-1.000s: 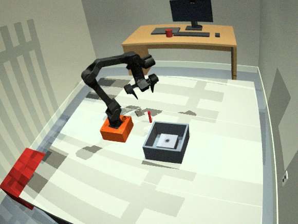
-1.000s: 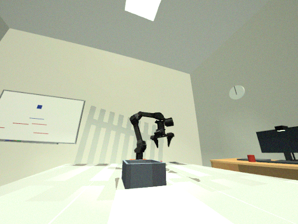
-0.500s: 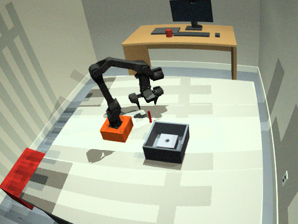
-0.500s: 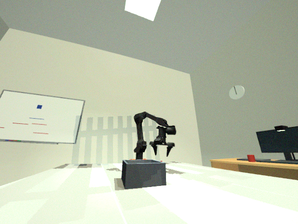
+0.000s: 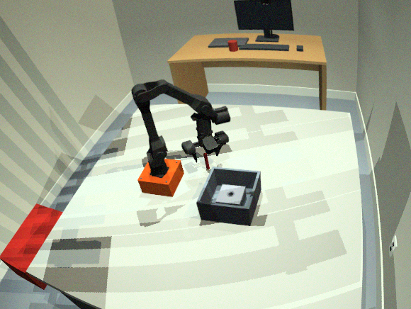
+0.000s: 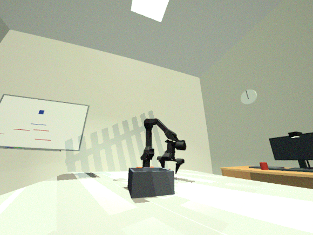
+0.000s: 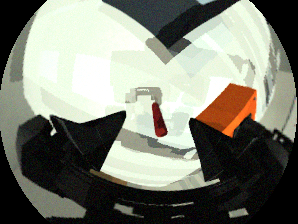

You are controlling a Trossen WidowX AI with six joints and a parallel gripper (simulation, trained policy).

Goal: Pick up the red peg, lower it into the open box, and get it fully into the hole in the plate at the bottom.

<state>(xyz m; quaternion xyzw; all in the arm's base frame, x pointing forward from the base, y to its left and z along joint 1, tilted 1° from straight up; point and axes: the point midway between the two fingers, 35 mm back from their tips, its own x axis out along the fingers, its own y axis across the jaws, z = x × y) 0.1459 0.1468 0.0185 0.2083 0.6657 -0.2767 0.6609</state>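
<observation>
Right now the red peg is 2 cm below my gripper tip. From my gripper tip the other things lie so: grey box 18 cm ahead, 16 cm to the right, 3 cm below; then plate 18 cm ahead, 16 cm to the right, 1 cm below.
</observation>
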